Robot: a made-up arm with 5 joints.
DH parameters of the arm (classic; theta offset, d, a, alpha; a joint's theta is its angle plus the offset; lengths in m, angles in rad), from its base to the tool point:
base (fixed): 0 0 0.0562 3.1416
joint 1: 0 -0.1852 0.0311 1.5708
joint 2: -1.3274 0 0.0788 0
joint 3: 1.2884 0 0.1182 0
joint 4: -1.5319 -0.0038 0 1.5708
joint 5: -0.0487 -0.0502 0 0
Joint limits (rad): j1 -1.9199..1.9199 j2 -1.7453..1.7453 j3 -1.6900..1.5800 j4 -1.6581..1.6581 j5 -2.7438..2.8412
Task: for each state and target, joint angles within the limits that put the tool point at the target. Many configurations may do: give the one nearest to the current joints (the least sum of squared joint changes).
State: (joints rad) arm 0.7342 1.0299 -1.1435 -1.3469 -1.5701
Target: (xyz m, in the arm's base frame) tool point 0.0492 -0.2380 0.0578
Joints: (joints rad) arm 1.5842 1.7453 -0.9661 -0.4610 -1.5701
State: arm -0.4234 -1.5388 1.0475 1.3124 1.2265
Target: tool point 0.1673 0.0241 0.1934
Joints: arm -0.2471 -1.1600 1.1766 0.9892 1.2265
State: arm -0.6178 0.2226 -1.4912 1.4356 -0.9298
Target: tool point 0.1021 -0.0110 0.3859
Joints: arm 0.1545 -0.1745 -1.6900 1.6565 -0.9298
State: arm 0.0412 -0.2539 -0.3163 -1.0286 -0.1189
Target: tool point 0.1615 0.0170 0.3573
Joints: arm -0.1957 -0.4925 0.1194 -1.4673 -0.1189
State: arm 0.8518 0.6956 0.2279 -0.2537 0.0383
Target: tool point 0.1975 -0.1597 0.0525
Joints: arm 0.8286 1.3366 -0.3274 -0.2525 0.0383
